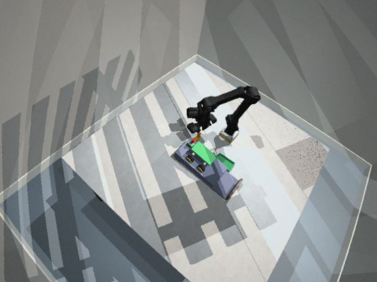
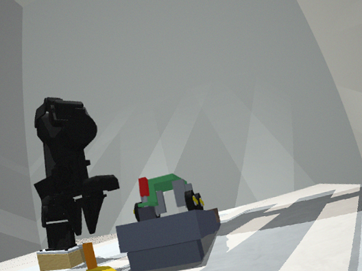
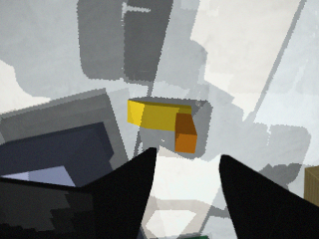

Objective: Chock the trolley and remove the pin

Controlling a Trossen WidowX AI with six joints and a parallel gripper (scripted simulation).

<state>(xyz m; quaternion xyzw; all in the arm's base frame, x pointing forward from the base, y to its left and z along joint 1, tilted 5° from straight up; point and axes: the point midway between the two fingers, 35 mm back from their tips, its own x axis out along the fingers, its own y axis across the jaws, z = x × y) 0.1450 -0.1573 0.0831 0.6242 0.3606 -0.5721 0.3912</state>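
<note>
The yellow chock lies 6 cm below my gripper tip, 2 cm ahead of it and 1 cm to the right of it. Also, from my gripper tip: green trolley 17 cm ahead, 10 cm to the left, 3 cm above; then blue-grey ramp 17 cm ahead, 10 cm to the left, 4 cm below; then stop pin 13 cm ahead, 5 cm above, 1 cm to the left.
</note>
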